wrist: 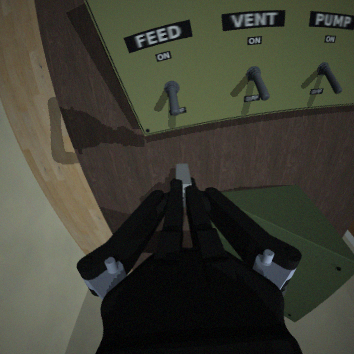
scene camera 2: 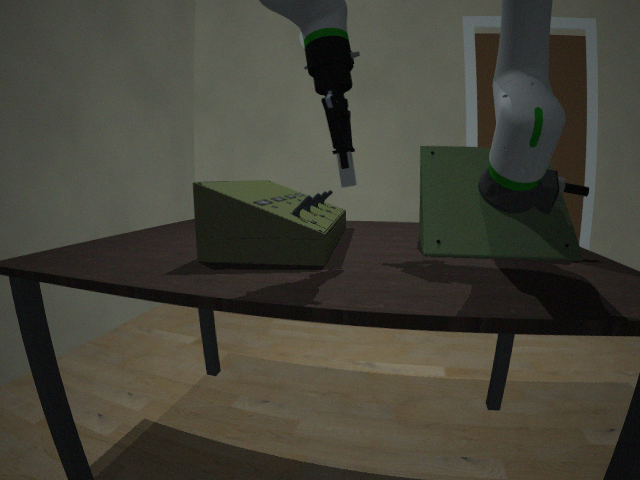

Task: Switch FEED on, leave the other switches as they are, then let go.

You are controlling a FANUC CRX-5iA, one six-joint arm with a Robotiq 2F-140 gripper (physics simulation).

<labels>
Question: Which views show my gripper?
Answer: The wrist view and scene camera 2: all of them.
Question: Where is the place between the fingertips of my gripper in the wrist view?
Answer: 181, 172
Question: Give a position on a sloped green switch box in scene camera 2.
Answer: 254, 222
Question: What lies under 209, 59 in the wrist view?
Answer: A sloped green switch box.
</labels>
